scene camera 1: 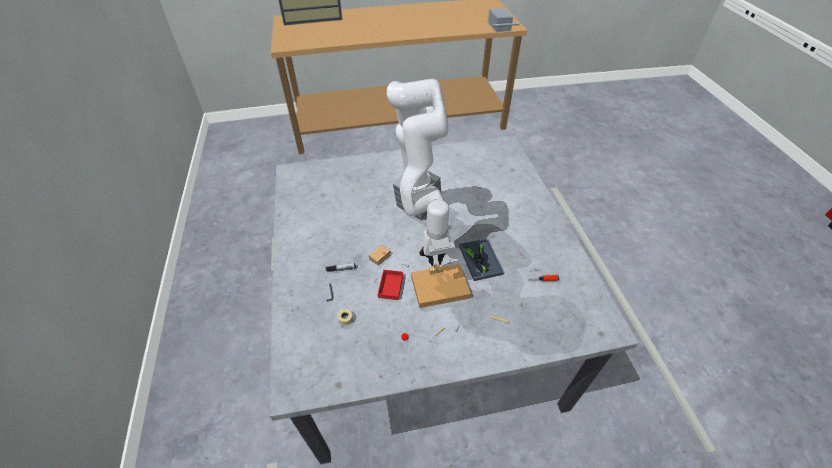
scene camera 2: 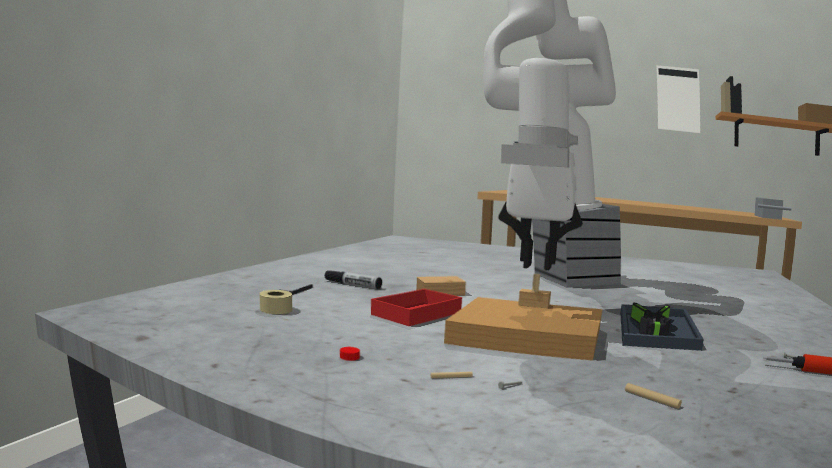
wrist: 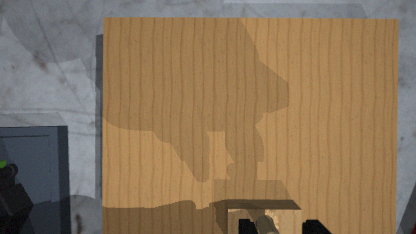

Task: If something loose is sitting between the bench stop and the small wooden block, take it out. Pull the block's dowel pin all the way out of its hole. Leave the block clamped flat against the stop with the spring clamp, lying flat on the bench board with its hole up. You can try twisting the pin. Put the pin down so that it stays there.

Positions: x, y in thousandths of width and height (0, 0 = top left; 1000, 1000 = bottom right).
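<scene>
There's a bench board (scene camera 2: 674, 708), and you'd find the bench board in scene camera 1 too (scene camera 1: 541, 610), and in the wrist view (wrist: 472, 472). A dark tray (scene camera 2: 819, 689) is there as well, and that dark tray is also visible in scene camera 1 (scene camera 1: 594, 576). I can see a red tray (scene camera 2: 491, 659) and a tape roll (scene camera 2: 338, 649) too, but the tape roll is out of frame in the wrist view.
</scene>
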